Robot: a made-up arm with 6 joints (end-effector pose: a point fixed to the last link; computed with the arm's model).
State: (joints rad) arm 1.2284 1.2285 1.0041 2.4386 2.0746 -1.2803
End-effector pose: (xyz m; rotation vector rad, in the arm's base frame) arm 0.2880 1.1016 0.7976 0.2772 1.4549 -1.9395
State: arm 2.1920 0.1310 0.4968 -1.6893 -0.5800 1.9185
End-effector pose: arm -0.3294 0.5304 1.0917 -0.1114 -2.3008 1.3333
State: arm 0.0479 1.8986 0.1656 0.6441 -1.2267 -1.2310
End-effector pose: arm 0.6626 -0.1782 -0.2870 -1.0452 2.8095 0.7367
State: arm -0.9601 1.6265 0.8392 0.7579 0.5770 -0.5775
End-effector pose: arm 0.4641 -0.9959 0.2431 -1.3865 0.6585 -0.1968
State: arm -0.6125 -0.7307 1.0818 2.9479 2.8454 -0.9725
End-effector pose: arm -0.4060 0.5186 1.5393 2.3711 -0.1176 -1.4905
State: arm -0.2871 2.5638 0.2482 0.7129 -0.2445 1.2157
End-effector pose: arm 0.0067 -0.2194 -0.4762 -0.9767 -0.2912 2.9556
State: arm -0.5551 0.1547 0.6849 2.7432 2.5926 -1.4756
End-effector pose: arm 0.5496 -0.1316 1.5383 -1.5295 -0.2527 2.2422
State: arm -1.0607 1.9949 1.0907 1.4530 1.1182 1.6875
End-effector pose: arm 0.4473 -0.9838 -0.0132 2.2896 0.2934 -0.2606
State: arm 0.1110 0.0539 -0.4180 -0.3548 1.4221 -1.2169
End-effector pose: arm 0.5085 -0.2143 0.7741 -0.0609 -0.8726 -0.3553
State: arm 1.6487 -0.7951 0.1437 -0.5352 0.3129 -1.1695
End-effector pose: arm 0.2832 -0.0370 1.3240 1.1226 -0.7493 1.3492
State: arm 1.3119 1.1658 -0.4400 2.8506 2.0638 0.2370
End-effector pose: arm 0.0177 0.6128 0.1504 -1.4914 1.7035 -1.8312
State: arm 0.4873 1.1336 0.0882 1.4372 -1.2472 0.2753
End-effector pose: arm 0.9162 0.4451 0.3894 1.8219 -0.7376 -1.0176
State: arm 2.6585 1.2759 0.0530 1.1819 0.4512 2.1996
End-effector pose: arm -0.7457 0.5691 0.2516 -0.8693 1.8938 1.4159
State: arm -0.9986 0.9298 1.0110 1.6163 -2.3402 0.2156
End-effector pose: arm 0.5844 -0.8839 1.1632 0.3040 3.0847 0.1904
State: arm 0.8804 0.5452 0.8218 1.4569 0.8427 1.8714
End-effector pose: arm 0.5796 0.5127 1.4254 1.0399 0.8258 1.6824
